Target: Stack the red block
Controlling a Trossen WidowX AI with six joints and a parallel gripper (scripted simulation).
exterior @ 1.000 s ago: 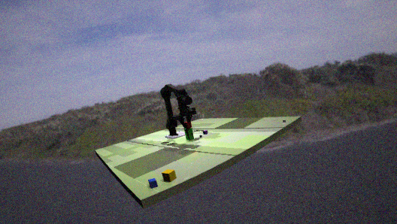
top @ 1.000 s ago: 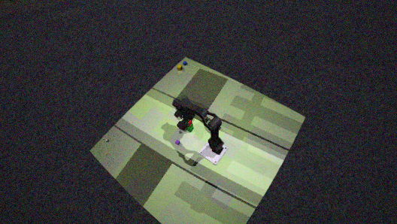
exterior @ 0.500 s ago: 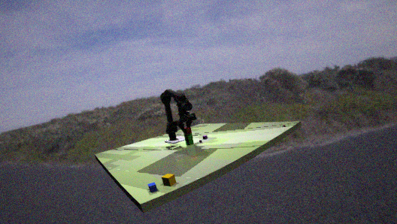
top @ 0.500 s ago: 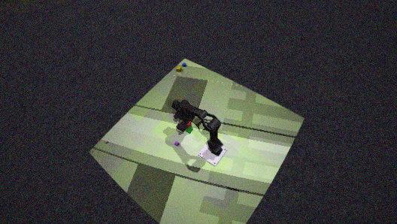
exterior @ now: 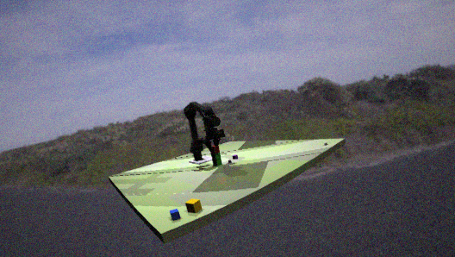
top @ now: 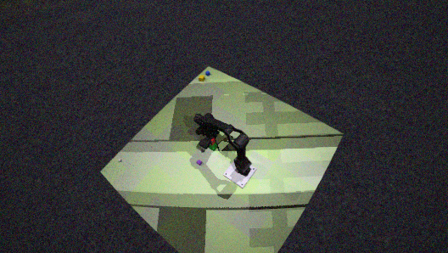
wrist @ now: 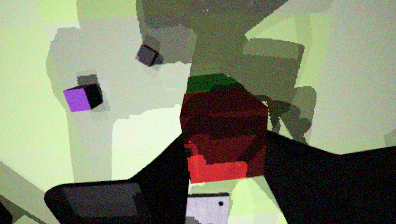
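Right now my gripper tip is 1 cm below the red block and 1 cm short of it. From my gripper tip the other things lie so: yellow block (50 cm to the right, 47 cm ahead, 7 cm below); grey block (8 cm below, 6 cm to the left, 6 cm ahead); purple block (15 cm to the left, 8 cm below, 2 cm ahead).
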